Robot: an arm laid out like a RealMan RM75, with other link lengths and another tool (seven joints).
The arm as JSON. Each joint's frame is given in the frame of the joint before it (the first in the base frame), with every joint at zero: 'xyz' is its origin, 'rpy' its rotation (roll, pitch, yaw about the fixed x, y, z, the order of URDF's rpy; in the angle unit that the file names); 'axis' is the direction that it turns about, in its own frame. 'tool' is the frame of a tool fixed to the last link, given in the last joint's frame.
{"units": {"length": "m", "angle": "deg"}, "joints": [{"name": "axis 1", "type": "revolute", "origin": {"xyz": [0.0, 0.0, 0.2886], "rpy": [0.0, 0.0, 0.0]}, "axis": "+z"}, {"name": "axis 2", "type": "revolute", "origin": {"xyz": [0.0, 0.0, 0.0], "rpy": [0.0, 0.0, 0.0]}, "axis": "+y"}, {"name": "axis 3", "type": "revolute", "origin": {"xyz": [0.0, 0.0, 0.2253], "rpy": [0.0, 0.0, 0.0]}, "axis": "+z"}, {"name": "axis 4", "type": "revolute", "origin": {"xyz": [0.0, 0.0, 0.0], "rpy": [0.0, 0.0, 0.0]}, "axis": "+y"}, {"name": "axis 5", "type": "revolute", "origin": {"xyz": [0.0, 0.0, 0.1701], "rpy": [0.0, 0.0, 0.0]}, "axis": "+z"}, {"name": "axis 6", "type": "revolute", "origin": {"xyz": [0.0, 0.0, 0.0], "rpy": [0.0, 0.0, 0.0]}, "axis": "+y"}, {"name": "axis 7", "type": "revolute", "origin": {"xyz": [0.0, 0.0, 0.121], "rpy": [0.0, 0.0, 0.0]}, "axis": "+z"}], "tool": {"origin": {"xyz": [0.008, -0.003, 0.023], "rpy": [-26.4, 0.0, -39.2]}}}
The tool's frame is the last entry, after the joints.
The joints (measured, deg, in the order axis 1, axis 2, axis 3, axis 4, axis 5, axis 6, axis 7), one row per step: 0.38, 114.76, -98.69, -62.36, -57.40, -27.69, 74.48; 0.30, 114.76, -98.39, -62.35, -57.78, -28.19, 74.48; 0.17, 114.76, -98.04, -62.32, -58.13, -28.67, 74.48; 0.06, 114.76, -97.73, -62.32, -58.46, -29.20, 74.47; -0.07, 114.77, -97.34, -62.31, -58.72, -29.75, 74.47; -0.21, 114.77, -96.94, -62.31, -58.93, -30.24, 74.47; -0.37, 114.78, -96.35, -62.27, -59.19, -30.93, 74.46; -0.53, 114.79, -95.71, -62.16, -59.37, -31.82, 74.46; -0.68, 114.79, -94.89, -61.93, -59.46, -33.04, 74.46; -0.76, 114.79, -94.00, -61.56, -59.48, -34.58, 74.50; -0.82, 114.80, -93.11, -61.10, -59.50, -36.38, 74.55; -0.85, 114.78, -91.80, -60.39, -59.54, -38.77, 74.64; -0.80, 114.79, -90.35, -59.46, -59.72, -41.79, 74.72
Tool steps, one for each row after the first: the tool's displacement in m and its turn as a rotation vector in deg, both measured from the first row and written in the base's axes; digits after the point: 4 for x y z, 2 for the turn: 0.0001, -0.0004, 0.0005, -0.11, -0.10, 0.28; 0.0007, -0.0010, 0.0012, -0.17, -0.19, 0.44; 0.0009, -0.0016, 0.0017, -0.27, -0.24, 0.69; 0.0012, -0.0021, 0.0025, -0.28, -0.21, 0.88; 0.0018, -0.0026, 0.0036, -0.24, -0.17, 0.99; 0.0025, -0.0031, 0.0050, -0.16, -0.09, 1.14; 0.0031, -0.0038, 0.0065, -0.13, 0.15, 1.32; 0.0038, -0.0046, 0.0082, -0.11, 0.60, 1.55; 0.0042, -0.0056, 0.0098, -0.21, 1.28, 1.90; 0.0042, -0.0068, 0.0110, -0.46, 2.09, 2.39; 0.0048, -0.0084, 0.0130, -0.71, 3.14, 2.94; 0.0047, -0.0105, 0.0145, -1.27, 4.40, 3.83
